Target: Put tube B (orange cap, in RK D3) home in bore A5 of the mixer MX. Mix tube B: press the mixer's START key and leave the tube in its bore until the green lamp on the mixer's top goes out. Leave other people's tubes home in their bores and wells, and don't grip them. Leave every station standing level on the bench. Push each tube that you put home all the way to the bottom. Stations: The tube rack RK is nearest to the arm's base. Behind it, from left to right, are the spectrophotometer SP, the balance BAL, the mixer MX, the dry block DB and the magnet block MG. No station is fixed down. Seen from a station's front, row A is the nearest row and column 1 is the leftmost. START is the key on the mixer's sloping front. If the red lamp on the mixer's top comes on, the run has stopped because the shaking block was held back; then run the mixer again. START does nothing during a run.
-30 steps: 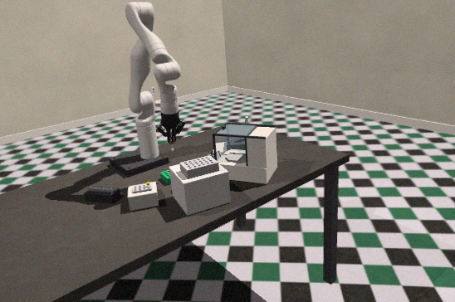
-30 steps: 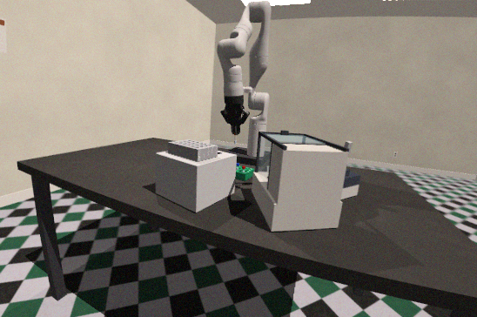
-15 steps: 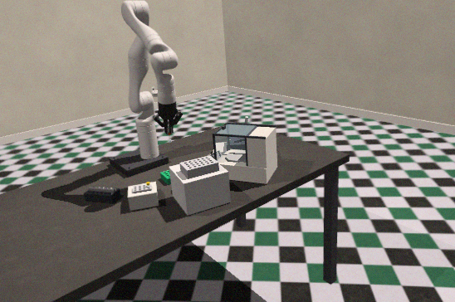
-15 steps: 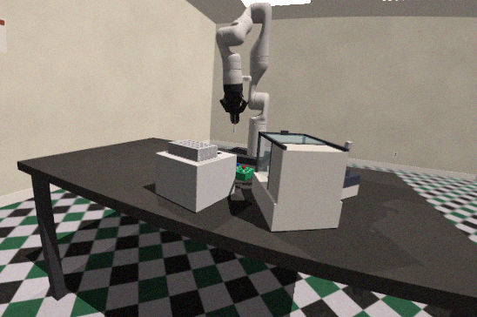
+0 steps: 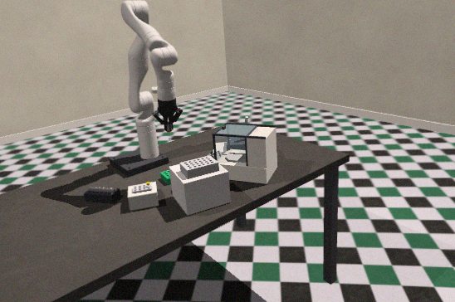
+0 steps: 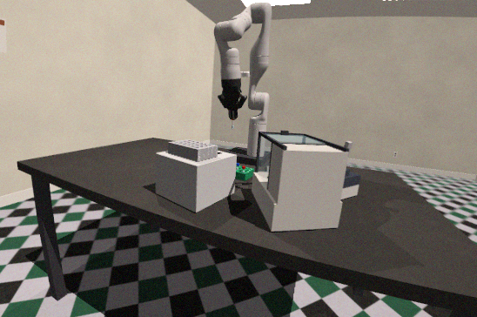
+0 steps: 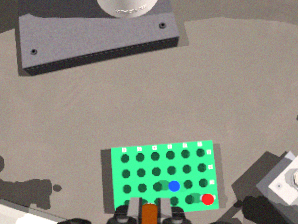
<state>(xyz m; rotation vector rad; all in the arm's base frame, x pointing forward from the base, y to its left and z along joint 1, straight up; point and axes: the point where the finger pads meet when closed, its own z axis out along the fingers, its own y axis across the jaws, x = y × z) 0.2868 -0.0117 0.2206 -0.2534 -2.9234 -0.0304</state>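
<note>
Right now the grey shaking block is 250 mm ahead of my hand, 100 mm below it and 10 mm to the right of it. From my hand the other things lie so: green tube rack RK: 240 mm below, 20 mm to the left, 20 mm behind; START key: 180 mm below, 80 mm ahead, 20 mm to the left; blue-capped tube: 230 mm below, 30 mm to the left, 10 mm behind.
</note>
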